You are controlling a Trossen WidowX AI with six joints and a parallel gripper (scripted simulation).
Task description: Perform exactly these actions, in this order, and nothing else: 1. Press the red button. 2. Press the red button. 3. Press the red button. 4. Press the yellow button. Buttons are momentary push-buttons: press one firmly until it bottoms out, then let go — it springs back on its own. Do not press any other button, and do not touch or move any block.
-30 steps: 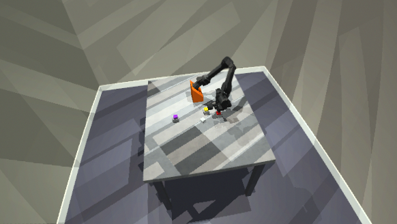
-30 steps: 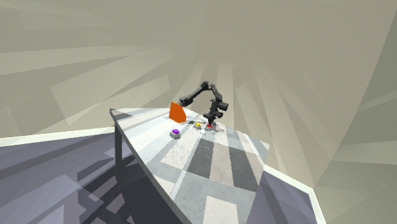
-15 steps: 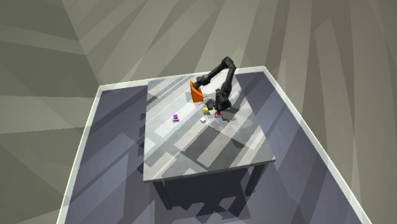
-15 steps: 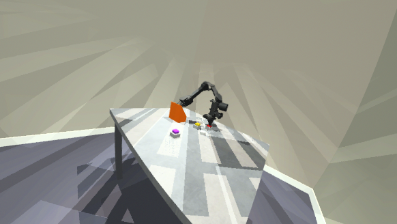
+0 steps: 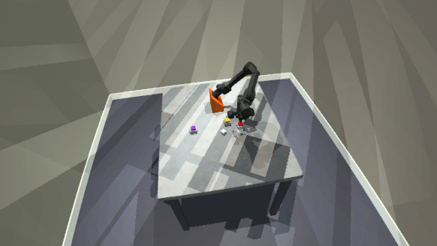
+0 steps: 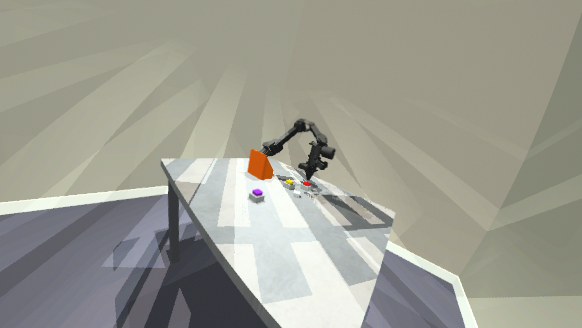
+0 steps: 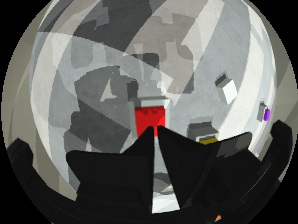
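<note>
My gripper tip is now 2 cm above the red button. Round my gripper tip: yellow button: 5 cm behind, 10 cm to the right, 2 cm below; then white block: 5 cm ahead, 13 cm to the right, 5 cm below; then purple button: 2 cm ahead, 35 cm to the right, 2 cm below.
</note>
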